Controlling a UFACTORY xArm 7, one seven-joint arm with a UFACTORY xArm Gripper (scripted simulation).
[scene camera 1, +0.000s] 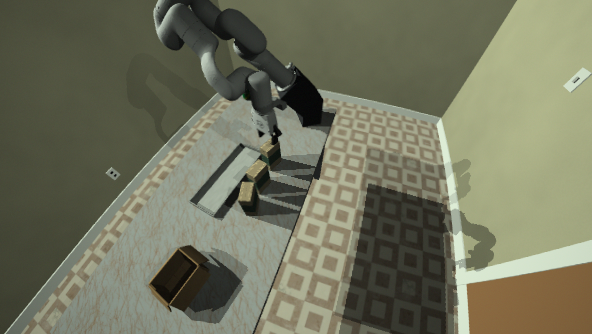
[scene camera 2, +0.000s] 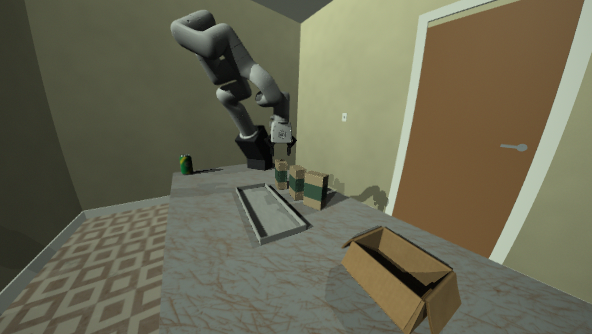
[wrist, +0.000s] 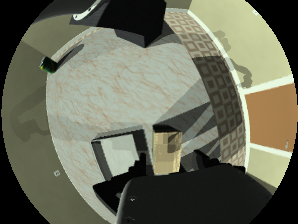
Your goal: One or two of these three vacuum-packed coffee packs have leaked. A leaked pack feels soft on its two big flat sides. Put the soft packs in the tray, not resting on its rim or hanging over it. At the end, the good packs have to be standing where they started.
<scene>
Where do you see a long grey tray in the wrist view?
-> At 114, 156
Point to a long grey tray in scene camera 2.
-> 271, 216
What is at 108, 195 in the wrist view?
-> The gripper.
</scene>
